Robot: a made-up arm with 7 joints.
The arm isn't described. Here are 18 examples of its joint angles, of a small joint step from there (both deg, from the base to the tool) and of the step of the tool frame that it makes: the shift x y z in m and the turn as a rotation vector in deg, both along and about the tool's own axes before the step.
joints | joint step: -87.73 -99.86 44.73 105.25 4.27 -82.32 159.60 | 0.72 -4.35 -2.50 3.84 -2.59 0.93 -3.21
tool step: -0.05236 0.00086 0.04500 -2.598 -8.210 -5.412
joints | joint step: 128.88 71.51 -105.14 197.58 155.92 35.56 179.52 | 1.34 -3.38 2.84 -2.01 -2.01 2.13 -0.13
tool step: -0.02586 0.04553 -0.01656 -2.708 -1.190 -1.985
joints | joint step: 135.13 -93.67 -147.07 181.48 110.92 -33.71 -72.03 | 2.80 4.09 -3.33 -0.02 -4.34 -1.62 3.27
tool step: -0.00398 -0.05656 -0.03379 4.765 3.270 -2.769
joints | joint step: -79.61 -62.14 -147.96 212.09 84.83 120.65 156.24 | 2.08 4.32 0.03 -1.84 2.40 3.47 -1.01
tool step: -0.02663 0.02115 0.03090 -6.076 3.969 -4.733
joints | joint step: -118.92 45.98 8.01 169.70 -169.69 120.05 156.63 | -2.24 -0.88 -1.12 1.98 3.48 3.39 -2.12
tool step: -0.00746 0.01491 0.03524 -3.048 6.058 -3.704
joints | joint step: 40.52 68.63 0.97 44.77 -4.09 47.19 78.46 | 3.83 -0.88 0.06 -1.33 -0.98 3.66 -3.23
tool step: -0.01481 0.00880 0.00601 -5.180 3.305 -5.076
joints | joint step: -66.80 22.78 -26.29 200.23 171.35 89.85 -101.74 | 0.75 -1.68 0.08 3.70 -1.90 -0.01 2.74
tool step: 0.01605 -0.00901 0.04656 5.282 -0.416 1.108
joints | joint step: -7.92 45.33 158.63 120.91 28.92 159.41 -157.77 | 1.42 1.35 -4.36 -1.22 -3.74 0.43 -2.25
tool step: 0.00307 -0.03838 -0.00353 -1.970 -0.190 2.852
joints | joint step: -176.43 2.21 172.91 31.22 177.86 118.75 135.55 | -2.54 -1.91 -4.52 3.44 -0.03 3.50 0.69
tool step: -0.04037 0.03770 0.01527 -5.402 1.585 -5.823
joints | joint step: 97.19 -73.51 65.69 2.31 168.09 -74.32 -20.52 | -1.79 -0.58 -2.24 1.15 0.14 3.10 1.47
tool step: -0.00430 -0.00780 -0.00034 -1.254 -3.280 3.580
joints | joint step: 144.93 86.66 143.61 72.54 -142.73 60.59 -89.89 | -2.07 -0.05 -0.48 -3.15 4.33 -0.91 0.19
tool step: 0.01113 0.00510 -0.01515 -1.697 3.596 -0.179
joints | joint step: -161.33 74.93 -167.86 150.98 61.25 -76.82 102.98 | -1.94 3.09 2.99 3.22 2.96 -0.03 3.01
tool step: -0.05478 -0.00046 -0.01134 0.228 2.415 10.464
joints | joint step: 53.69 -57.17 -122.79 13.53 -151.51 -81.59 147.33 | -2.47 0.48 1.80 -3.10 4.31 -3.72 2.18
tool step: -0.01074 -0.00590 0.01018 6.048 -2.205 2.533
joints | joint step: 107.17 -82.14 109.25 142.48 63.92 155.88 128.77 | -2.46 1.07 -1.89 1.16 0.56 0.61 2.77
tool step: 0.02949 -0.00492 -0.01457 0.070 -2.294 3.707
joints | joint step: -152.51 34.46 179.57 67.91 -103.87 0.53 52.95 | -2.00 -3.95 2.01 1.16 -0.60 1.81 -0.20
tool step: -0.00991 -0.01908 0.02709 0.668 -2.871 -1.948
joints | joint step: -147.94 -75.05 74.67 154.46 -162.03 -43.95 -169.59 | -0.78 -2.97 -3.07 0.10 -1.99 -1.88 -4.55
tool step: -0.01128 -0.01546 0.00215 -3.691 -1.547 -9.942
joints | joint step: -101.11 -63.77 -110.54 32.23 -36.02 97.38 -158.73 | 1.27 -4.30 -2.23 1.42 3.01 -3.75 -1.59
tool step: -0.01726 0.00651 -0.00028 -7.101 -1.501 -4.598
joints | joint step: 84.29 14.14 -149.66 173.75 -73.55 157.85 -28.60 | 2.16 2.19 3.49 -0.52 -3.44 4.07 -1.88
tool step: -0.02435 0.00468 -0.00235 2.803 -1.155 -3.347
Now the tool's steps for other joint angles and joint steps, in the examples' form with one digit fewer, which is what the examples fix.
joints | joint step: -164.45 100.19 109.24 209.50 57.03 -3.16 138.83 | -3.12 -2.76 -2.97 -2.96 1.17 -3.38 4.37
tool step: 0.0101 0.0476 0.0060 -1.65 -0.39 5.15
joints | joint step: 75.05 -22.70 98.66 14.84 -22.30 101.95 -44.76 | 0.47 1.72 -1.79 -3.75 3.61 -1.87 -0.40
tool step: 0.0158 -0.0060 0.0236 3.92 2.79 -3.79
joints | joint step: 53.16 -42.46 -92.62 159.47 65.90 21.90 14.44 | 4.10 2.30 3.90 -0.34 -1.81 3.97 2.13
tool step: -0.0583 0.0293 0.0332 -1.69 -9.35 6.00
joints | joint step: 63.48 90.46 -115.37 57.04 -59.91 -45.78 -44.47 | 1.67 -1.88 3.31 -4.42 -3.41 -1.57 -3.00
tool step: 0.0314 -0.0226 -0.0021 1.69 6.70 -1.57
